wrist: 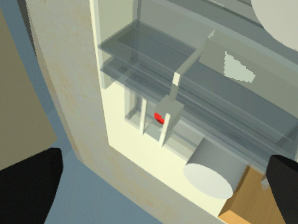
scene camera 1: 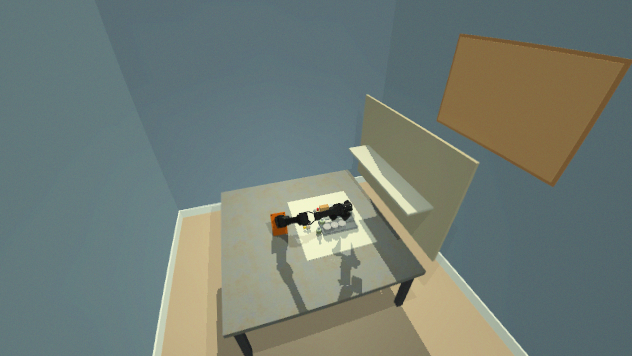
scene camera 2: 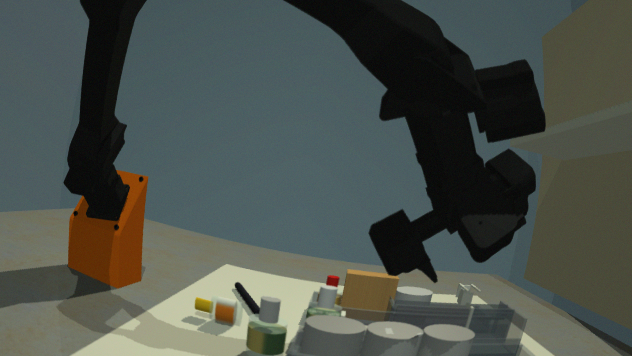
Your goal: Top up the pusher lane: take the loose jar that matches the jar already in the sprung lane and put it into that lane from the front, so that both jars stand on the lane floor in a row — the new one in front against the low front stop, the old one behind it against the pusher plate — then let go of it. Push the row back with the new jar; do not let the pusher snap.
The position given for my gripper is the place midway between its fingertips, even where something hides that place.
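My gripper (scene camera 2: 468, 260) and (wrist: 168, 163): open, holding nothing. Tan box (scene camera 2: 367, 290). Clear plastic lane rack (scene camera 2: 420, 314) and (wrist: 141, 53).
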